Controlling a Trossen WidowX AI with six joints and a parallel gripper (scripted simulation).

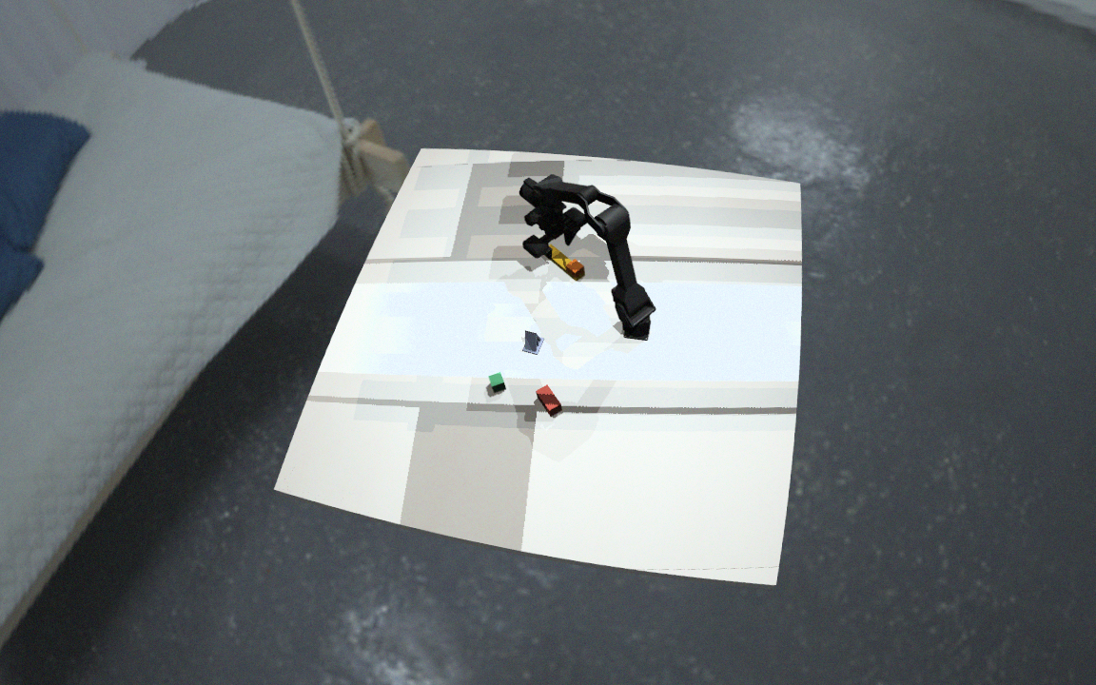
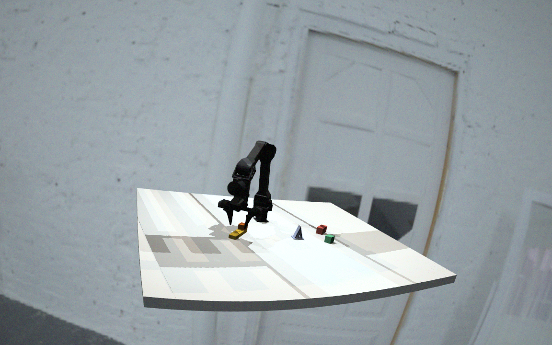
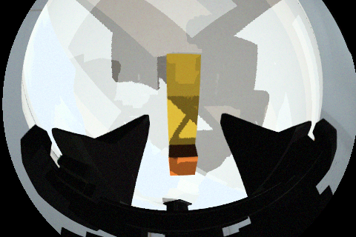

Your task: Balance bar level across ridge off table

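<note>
Now: the yellow bar 3 cm to the left of my gripper tip, 3 cm behind it and 2 cm below it. From my gripper tip the other things lie so: green block: 42 cm to the left, 7 cm ahead, 3 cm below; red block: 45 cm to the left, 7 cm behind, 3 cm below.
</note>
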